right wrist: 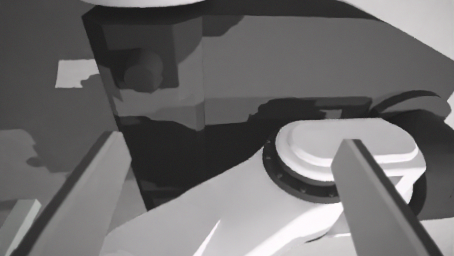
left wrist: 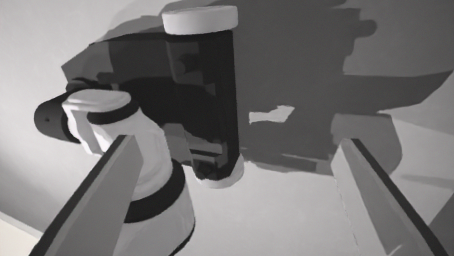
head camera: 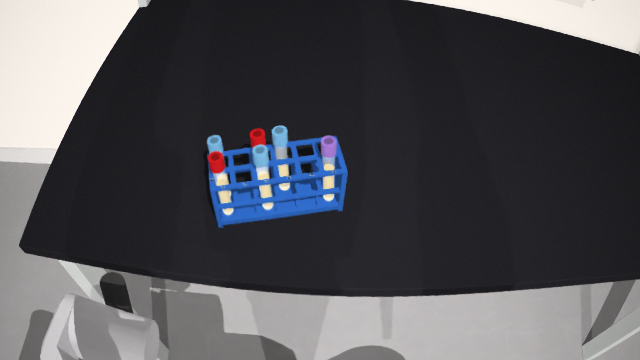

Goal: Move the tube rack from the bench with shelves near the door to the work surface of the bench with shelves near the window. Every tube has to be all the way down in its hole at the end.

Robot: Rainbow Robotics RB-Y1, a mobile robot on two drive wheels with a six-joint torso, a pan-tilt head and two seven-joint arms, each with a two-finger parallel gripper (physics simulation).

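Places are measured from the robot's base along level axes (x ahead, y left, z up), in centimetres.
Pixels of known places: left gripper, fingertip midpoint: (left wrist: pixel 237 150); right gripper, fingertip midpoint: (right wrist: pixel 231 149).
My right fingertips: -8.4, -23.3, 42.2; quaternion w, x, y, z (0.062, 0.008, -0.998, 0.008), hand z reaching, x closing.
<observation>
Ahead of a thing's pixels: the offset from my right fingertips to its top centre, as dx, dy, dz. "*": to the spot under its first point. Level surfaces: height alone.
A blue tube rack @(+67.6, +26.7, +42.3) (head camera: pixel 281 206) stands upright on the black bench top @(dz +34.0) (head camera: pixel 425 165), left of the picture's middle in the head view. It holds two red-capped tubes @(* +64.3, +33.4, +45.9) (head camera: pixel 216 162) @(+68.8, +28.6, +46.0) (head camera: pixel 257 137), three light-blue-capped tubes @(+67.7, +33.9, +46.0) (head camera: pixel 214 144) @(* +65.4, +28.1, +45.9) (head camera: pixel 260 156) @(* +68.7, +26.0, +45.9) (head camera: pixel 280 136) and a purple-capped tube @(* +67.2, +20.3, +45.9) (head camera: pixel 328 146). The visible tube bottoms are near the rack's base; the lower ends of two back tubes are hidden. My left gripper (left wrist: pixel 237 150) is open and empty. My right gripper (right wrist: pixel 231 149) is open and empty. Both are away from the rack, pointing at the floor.
Part of my left arm (head camera: pixel 107 330) shows below the bench's front edge (head camera: pixel 300 291) at the lower left. Bench legs @(* +57.5, -75.2, -20.0) (head camera: pixel 617 330) stand at the lower right. A pale wall (head camera: pixel 45 75) is at the left. My own body and arm parts show between the fingers in both wrist views.
</observation>
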